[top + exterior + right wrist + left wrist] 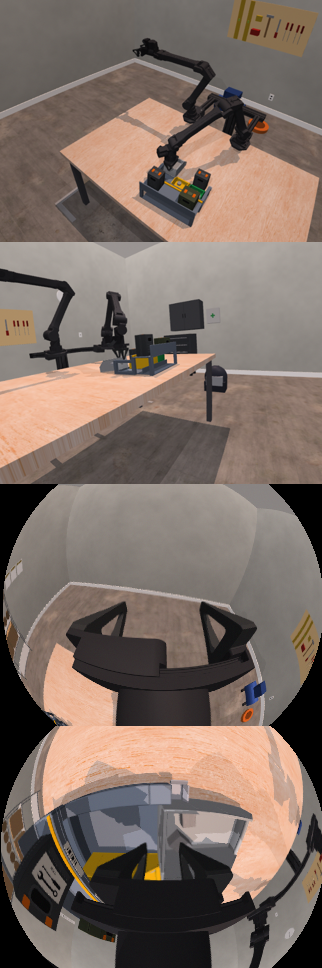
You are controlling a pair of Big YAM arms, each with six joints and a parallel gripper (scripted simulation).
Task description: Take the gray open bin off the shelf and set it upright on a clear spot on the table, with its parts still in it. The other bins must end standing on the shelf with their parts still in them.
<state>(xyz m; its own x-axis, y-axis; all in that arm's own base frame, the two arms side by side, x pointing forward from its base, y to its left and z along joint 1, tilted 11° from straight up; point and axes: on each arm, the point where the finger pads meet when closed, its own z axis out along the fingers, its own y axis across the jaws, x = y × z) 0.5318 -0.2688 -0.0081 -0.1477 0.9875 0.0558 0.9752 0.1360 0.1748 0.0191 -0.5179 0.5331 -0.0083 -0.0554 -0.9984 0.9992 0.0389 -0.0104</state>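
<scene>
The gray open bin lies 80 mm behind my left hand, 40 mm below it and 10 mm to the right of it. Round my left hand: yellow bin: 130 mm to the left, 70 mm ahead, 40 mm below; then gray shelf: 140 mm to the left, 100 mm ahead, 20 mm below; then green bin: 240 mm to the left, 50 mm ahead, 40 mm below.
</scene>
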